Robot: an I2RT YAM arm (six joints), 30 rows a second.
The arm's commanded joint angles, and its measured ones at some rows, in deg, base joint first. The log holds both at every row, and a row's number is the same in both.
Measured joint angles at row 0:
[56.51 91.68 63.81 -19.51 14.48 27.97]
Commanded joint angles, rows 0 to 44:
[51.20 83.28 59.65 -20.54 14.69 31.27]
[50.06 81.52 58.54 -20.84 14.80 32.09]
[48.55 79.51 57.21 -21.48 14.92 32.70]
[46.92 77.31 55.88 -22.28 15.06 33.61]
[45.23 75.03 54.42 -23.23 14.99 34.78]
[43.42 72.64 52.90 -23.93 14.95 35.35]
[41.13 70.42 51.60 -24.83 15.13 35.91]
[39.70 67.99 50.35 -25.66 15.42 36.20]
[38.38 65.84 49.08 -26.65 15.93 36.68]
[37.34 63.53 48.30 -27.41 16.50 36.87]
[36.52 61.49 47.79 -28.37 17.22 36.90]
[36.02 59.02 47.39 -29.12 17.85 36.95]
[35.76 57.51 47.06 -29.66 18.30 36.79]
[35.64 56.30 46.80 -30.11 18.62 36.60]
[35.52 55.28 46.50 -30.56 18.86 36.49]
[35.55 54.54 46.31 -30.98 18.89 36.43]
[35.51 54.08 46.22 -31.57 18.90 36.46]
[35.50 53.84 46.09 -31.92 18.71 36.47]
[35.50 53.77 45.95 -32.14 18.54 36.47]
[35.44 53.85 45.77 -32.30 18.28 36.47]
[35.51 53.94 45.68 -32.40 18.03 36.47]
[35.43 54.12 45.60 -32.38 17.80 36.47]
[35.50 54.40 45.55 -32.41 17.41 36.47]
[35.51 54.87 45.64 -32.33 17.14 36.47]
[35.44 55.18 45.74 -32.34 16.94 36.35]
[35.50 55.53 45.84 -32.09 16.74 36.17]
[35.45 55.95 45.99 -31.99 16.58 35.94]
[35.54 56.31 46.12 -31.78 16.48 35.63]
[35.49 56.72 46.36 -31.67 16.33 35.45]
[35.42 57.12 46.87 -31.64 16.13 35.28]
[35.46 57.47 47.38 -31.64 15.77 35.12]
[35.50 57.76 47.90 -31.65 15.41 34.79]
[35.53 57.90 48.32 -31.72 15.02 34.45]
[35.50 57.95 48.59 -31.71 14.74 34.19]
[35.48 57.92 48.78 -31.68 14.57 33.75]
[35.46 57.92 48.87 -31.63 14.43 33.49]
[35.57 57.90 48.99 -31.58 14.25 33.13]
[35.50 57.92 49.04 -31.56 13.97 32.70]
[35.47 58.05 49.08 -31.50 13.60 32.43]
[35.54 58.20 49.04 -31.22 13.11 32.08]
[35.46 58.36 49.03 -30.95 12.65 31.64]
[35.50 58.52 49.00 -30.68 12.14 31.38]
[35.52 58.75 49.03 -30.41 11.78 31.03]
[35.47 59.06 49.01 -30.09 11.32 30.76]
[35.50 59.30 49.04 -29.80 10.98 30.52]
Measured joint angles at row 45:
[35.81 58.37 47.62 -31.46 13.10 32.64]
